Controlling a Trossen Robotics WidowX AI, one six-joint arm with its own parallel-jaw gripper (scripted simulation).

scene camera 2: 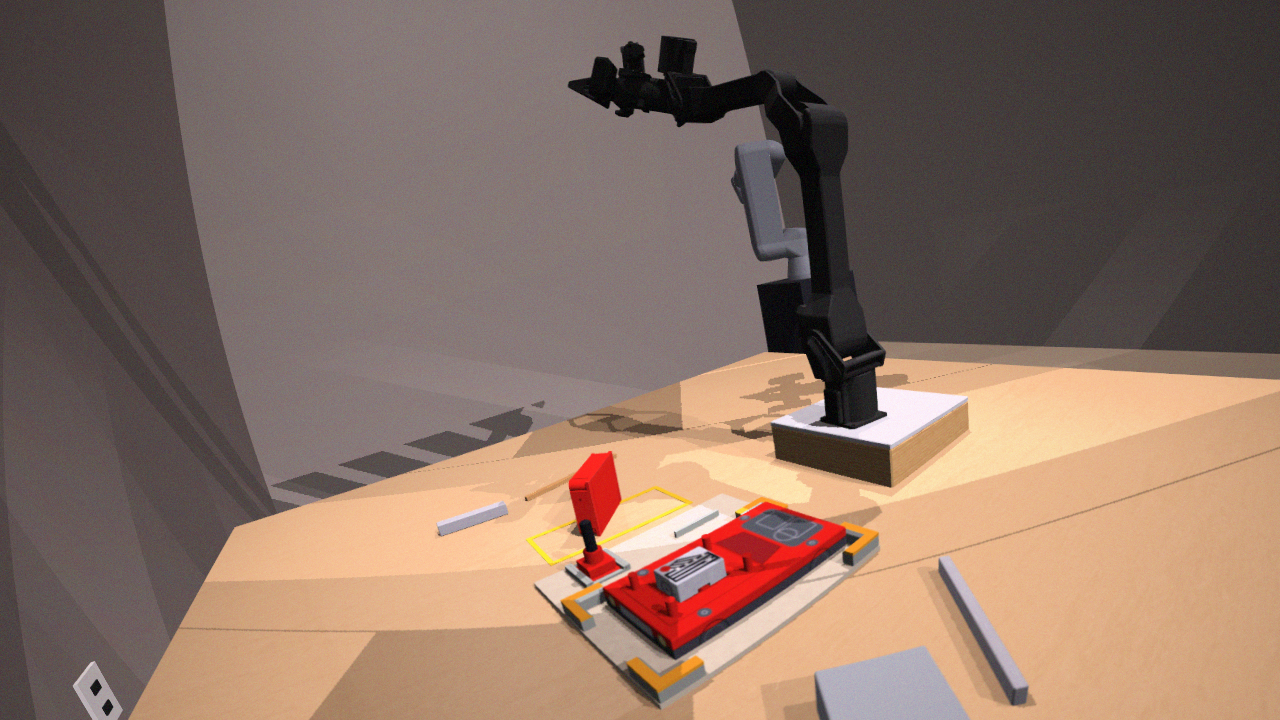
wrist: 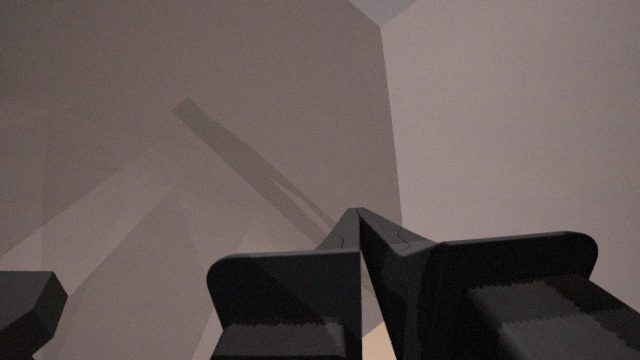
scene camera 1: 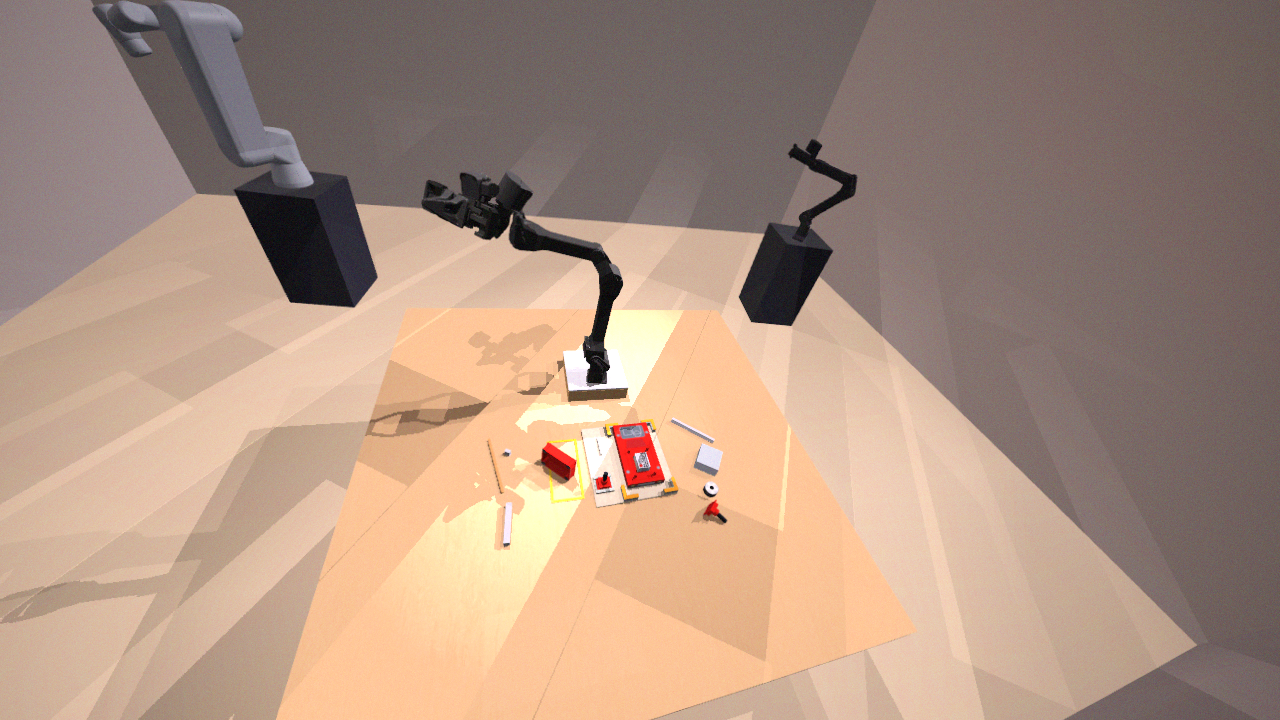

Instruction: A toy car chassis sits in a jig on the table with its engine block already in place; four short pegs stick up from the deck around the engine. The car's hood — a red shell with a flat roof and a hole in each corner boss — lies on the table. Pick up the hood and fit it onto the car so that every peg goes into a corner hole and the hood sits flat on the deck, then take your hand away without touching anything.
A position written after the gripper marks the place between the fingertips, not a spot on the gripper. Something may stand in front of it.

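Shut and holding nothing, the gripper (scene camera 2: 568, 84) appears also at (wrist: 355, 215) and (scene camera 1: 423, 202). The scene further contains a grey engine block (scene camera 2: 679, 578), which is out of frame in the wrist view. There is a red hood (scene camera 2: 594, 490) too, visible also at (scene camera 1: 554, 459), while in the wrist view the hood is out of frame.
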